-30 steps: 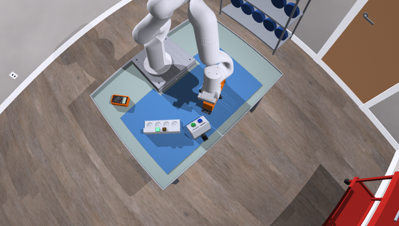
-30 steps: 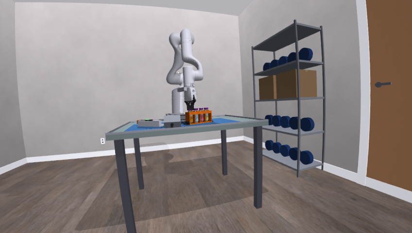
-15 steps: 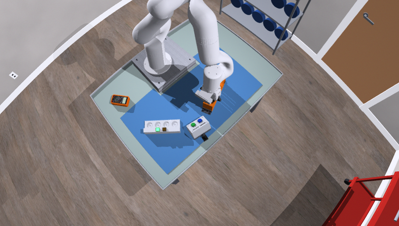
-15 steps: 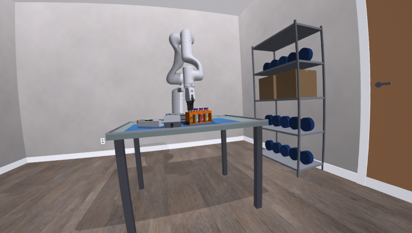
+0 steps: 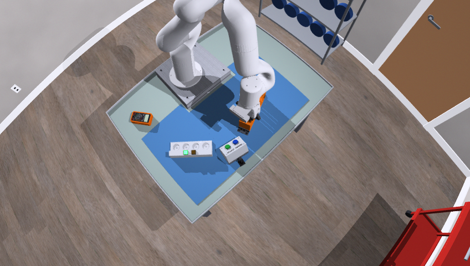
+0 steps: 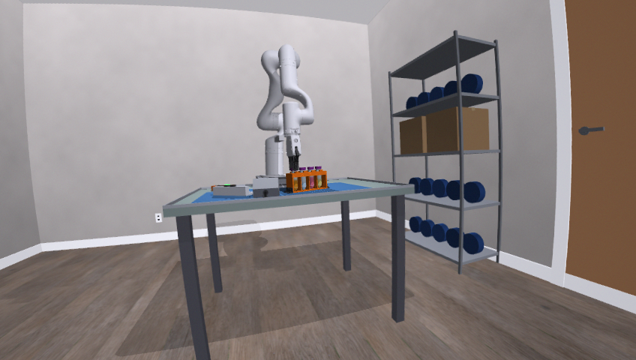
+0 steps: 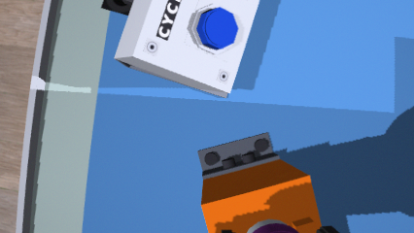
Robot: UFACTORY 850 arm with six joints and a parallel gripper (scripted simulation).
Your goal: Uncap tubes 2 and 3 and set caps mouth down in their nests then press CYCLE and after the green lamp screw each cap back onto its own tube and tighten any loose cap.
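Now: the green ready key 10 mm ahead of my hand, 170 mm to the right of it and 60 mm below it. Round my hand: blue cycle key: 20 mm ahead, 130 mm to the right, 60 mm below; then grey key housing: 30 mm ahead, 150 mm to the right, 70 mm below.
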